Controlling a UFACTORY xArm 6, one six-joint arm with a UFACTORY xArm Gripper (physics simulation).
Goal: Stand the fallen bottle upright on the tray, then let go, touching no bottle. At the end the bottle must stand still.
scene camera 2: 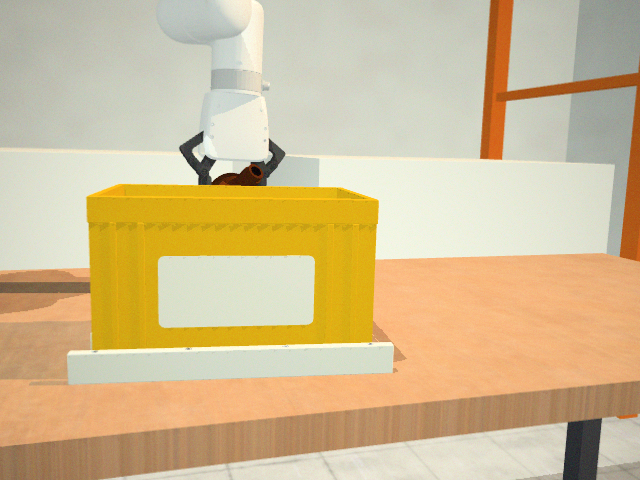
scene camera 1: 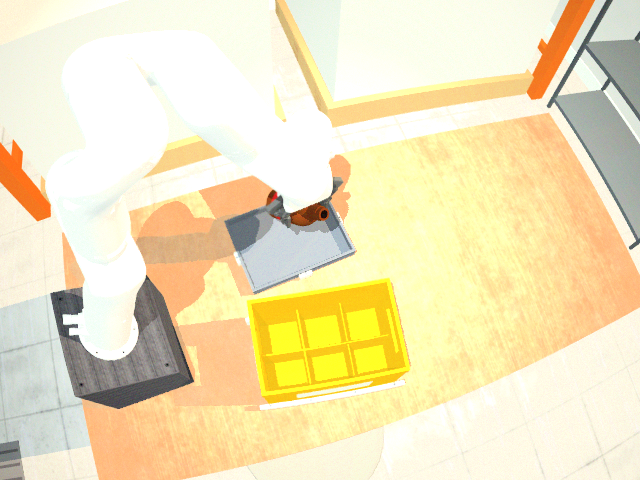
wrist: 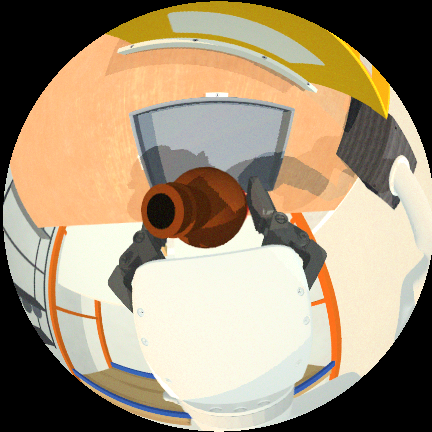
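Pixels of known places: gripper, fingertip midpoint: (scene camera 1: 304,214) (wrist: 204,192); arm's base at its link origin: (scene camera 1: 108,330).
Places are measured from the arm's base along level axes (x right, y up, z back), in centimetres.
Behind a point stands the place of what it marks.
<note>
My gripper (scene camera 1: 309,202) @[z -43.6, x -19.0, y -4.7 cm] (scene camera 2: 234,179) (wrist: 204,192) @[z -43.6, x -19.0, y -4.7 cm] is shut on the brown bottle (scene camera 1: 305,215) @[z -43.5, x -17.1, y -1.5 cm] (scene camera 2: 250,176) @[z -46.0, x -15.0, y -0.4 cm] (wrist: 217,212) @[z -43.4, x -17.5, y -1.1 cm], with one finger on each side of its body. The bottle is tilted, its open neck pointing up and to the right in both scene views. A bit of red shows on its lower part in scene view 1. The bottle is over the back part of the grey tray (scene camera 1: 286,258) @[z -38.8, x -15.7, y -17.9 cm] (wrist: 215,125) @[z -41.1, x -16.2, y -18.0 cm]. Its base is hidden, so I cannot tell whether it touches the tray. The tray is hidden behind the crate in scene view 2.
A yellow crate (scene camera 1: 273,310) @[z -33.5, x -0.7, y -7.4 cm] (scene camera 2: 232,237) @[z -41.3, x 17.4, y -4.8 cm] (wrist: 345,80) with compartments stands in front of the tray, with a white strip (scene camera 1: 330,395) @[z -41.3, x 17.8, y -15.5 cm] (scene camera 2: 232,360) @[z -41.3, x 18.6, y -16.6 cm] along its front. The dark arm base (scene camera 1: 77,361) @[z 6.1, x 6.3, y 3.3 cm] (wrist: 370,155) @[z -9.8, x -5.2, y -8.1 cm] is at the left in scene view 1. A low wall (scene camera 1: 429,98) runs behind the table.
</note>
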